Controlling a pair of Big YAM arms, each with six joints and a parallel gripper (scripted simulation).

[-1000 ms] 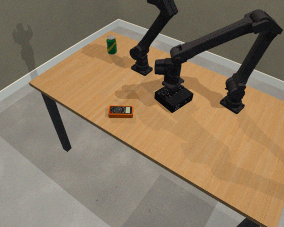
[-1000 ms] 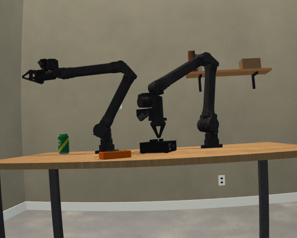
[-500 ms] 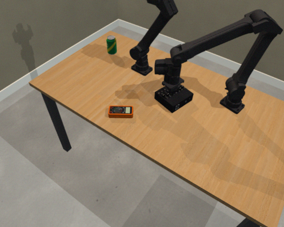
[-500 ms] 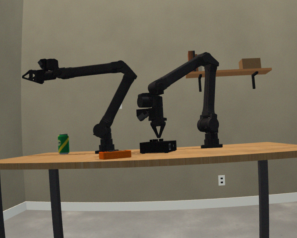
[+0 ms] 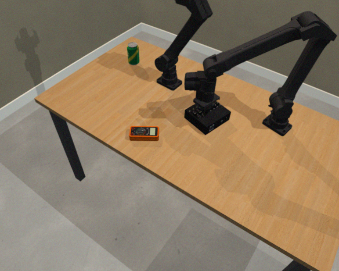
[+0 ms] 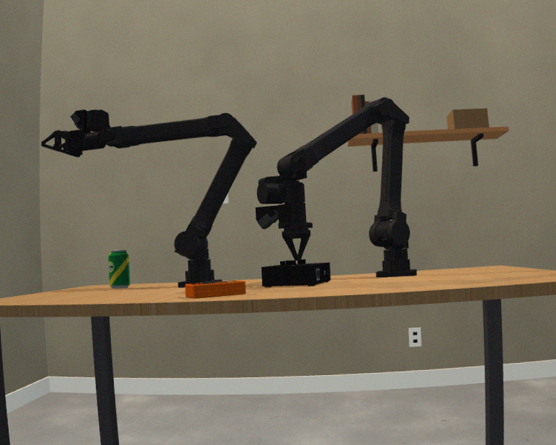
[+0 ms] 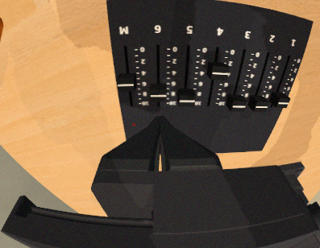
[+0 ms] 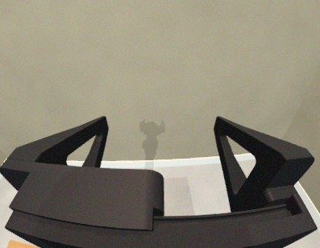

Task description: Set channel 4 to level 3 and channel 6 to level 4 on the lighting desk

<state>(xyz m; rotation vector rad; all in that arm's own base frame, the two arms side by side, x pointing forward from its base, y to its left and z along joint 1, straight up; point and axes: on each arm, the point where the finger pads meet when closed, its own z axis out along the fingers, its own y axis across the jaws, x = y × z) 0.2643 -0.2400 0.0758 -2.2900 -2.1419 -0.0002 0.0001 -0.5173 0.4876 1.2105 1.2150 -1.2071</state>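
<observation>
My left hand is 1 cm past the channel 6 fader cap, 2 cm to the left of it and 1 cm above it. Round my left hand: M fader cap 1 cm ahead, 4 cm to the right, 1 cm below; then channel 4 fader cap 5 cm behind, 3 cm to the right, 1 cm below; then channel 5 fader cap 3 cm behind, 1 cm to the right, 1 cm below.
</observation>
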